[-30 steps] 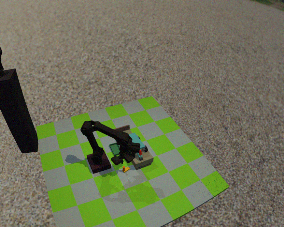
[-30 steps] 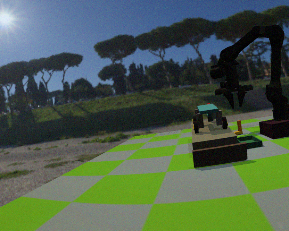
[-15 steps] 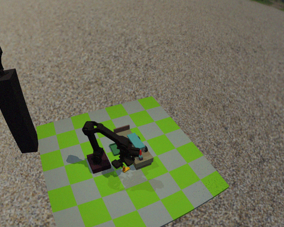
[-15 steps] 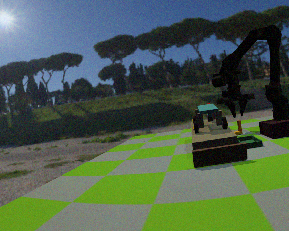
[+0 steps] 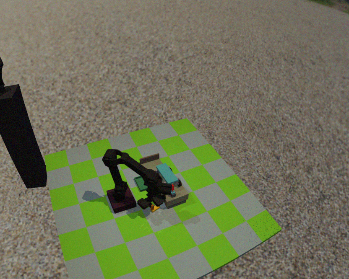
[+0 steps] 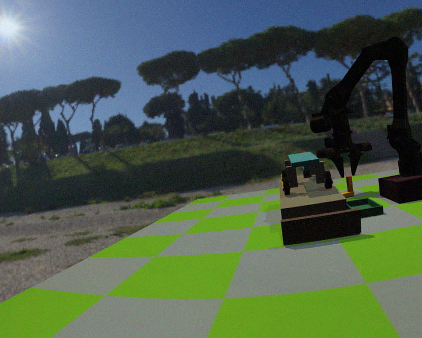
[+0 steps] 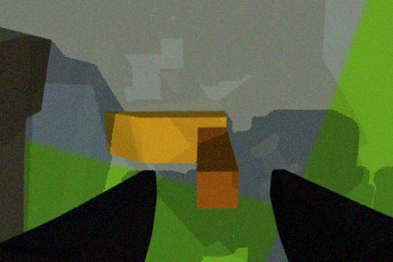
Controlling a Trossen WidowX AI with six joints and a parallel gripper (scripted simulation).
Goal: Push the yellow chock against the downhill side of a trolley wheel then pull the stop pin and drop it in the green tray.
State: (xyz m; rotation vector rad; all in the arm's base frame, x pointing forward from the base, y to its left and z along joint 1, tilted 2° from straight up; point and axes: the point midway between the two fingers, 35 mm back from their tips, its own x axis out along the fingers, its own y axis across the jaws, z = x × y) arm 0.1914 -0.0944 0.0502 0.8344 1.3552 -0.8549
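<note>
Now: the yellow chock 4 cm below my gripper tip, 2 cm ahead of it and 1 cm to the left of it. Round my gripper tip: teal trolley 16 cm to the left, 13 cm ahead, 4 cm above; red-headed stop pin 13 cm ahead, 6 cm above, 4 cm to the left; green tray 23 cm to the left, 7 cm below, 2 cm behind.
</note>
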